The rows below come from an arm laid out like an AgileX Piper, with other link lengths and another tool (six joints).
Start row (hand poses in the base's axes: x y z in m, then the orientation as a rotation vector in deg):
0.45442, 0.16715, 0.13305, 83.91, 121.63, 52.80
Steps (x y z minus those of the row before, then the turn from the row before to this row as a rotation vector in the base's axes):
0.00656, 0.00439, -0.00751, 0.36, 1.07, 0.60
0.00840, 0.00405, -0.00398, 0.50, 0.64, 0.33
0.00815, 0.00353, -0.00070, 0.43, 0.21, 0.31
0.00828, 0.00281, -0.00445, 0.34, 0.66, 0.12
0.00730, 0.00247, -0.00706, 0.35, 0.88, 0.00
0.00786, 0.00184, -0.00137, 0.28, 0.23, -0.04
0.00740, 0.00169, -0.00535, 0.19, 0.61, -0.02
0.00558, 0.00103, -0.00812, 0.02, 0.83, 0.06
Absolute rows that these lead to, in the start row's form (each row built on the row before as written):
0.46098, 0.17154, 0.12554, 84.34, 122.89, 52.86
0.46938, 0.17559, 0.12156, 84.76, 123.57, 53.23
0.47753, 0.17912, 0.12086, 84.83, 123.94, 53.74
0.48581, 0.18193, 0.11641, 85.39, 124.46, 53.83
0.49311, 0.18440, 0.10935, 86.24, 125.02, 53.77
0.50097, 0.18624, 0.10798, 86.59, 125.10, 53.97
0.50837, 0.18793, 0.10263, 87.18, 125.47, 53.86
0.51395, 0.18896, 0.09451, 87.79, 126.10, 53.44

